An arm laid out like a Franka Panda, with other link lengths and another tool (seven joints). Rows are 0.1 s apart.
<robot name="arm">
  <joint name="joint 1" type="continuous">
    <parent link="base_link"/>
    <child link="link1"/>
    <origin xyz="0 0 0.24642" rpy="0 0 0"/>
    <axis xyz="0 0 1"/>
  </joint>
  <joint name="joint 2" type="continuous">
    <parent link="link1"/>
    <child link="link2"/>
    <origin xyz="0 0 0" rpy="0 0 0"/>
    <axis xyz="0 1 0"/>
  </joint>
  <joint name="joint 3" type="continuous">
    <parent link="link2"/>
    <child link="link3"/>
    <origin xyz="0 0 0.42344" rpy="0 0 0"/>
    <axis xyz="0 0 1"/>
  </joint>
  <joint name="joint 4" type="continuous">
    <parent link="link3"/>
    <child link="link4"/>
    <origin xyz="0.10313 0 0" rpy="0 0 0"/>
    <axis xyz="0 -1 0"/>
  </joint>
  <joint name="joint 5" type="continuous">
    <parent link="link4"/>
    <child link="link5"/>
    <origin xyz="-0.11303 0 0.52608" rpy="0 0 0"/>
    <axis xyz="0 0 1"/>
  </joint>
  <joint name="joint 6" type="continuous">
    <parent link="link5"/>
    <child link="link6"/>
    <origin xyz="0 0 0" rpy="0 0 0"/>
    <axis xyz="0 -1 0"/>
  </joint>
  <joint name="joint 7" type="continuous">
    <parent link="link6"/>
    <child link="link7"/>
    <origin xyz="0.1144 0 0" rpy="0 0 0"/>
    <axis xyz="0 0 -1"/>
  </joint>
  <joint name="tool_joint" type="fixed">
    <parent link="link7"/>
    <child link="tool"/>
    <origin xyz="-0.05 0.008 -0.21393" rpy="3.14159 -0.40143 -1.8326"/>
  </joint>
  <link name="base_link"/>
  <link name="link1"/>
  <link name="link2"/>
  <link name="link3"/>
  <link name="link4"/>
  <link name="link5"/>
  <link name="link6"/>
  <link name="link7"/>
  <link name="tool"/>
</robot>
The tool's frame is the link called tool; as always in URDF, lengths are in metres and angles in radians. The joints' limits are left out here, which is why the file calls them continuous.
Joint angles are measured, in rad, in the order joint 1, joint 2, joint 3, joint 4, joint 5, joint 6, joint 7. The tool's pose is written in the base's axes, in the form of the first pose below.
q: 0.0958, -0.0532, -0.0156, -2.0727, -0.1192, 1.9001, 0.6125
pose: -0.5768, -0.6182, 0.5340, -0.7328, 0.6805, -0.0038, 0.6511, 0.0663, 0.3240
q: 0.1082, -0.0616, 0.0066, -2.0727, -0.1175, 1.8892, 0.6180
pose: -0.5589, -0.6331, 0.5356, -0.7511, 0.6602, -0.0033, 0.6455, 0.0888, 0.3289
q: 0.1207, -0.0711, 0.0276, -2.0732, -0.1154, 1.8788, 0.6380
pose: -0.5521, -0.6383, 0.5365, -0.7587, 0.6514, -0.0058, 0.6394, 0.1111, 0.3341
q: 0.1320, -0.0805, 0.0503, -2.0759, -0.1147, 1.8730, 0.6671
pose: -0.5520, -0.6383, 0.5366, -0.7615, 0.6481, -0.0124, 0.6330, 0.1336, 0.3380
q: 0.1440, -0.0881, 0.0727, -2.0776, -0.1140, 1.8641, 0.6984
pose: -0.5515, -0.6364, 0.5393, -0.7629, 0.6463, -0.0174, 0.6257, 0.1560, 0.3411
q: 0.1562, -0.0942, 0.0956, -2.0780, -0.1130, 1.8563, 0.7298
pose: -0.5512, -0.6350, 0.5412, -0.7646, 0.6441, -0.0230, 0.6183, 0.1788, 0.3439
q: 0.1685, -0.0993, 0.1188, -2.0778, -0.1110, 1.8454, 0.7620
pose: -0.5499, -0.6327, 0.5452, -0.7657, 0.6426, -0.0264, 0.6097, 0.2016, 0.3463
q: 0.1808, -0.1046, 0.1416, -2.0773, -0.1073, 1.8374, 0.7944
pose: -0.5508, -0.6312, 0.5461, -0.7661, 0.6420, -0.0307, 0.6009, 0.2243, 0.3490
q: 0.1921, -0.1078, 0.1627, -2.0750, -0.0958, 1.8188, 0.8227
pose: -0.5463, -0.6299, 0.5521, -0.7651, 0.6435, -0.0229, 0.5900, 0.2456, 0.3510
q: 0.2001, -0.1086, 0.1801, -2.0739, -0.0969, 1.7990, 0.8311
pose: -0.5286, -0.6321, 0.5666, -0.7752, 0.6315, -0.0188, 0.5800, 0.2590, 0.3508
